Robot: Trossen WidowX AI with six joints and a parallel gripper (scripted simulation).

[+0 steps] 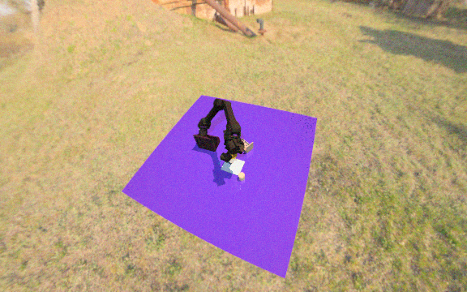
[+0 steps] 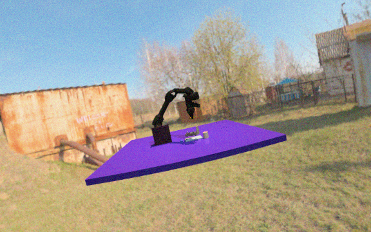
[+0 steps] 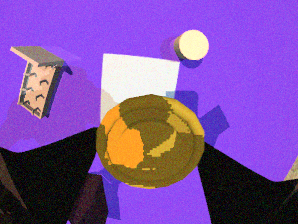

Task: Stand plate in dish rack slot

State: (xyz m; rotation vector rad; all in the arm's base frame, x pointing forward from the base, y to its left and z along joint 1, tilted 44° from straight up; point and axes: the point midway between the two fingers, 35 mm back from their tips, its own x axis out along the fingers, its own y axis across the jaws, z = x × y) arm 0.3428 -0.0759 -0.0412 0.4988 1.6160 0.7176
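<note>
My gripper tip is 3 cm past the dish rack, 22 cm to the right of it and 16 cm above it. From my gripper tip the other things lie so: plate 1 cm above; then blue spoon 14 cm behind, 18 cm below; then cup 9 cm ahead, 4 cm to the right, 15 cm below.
</note>
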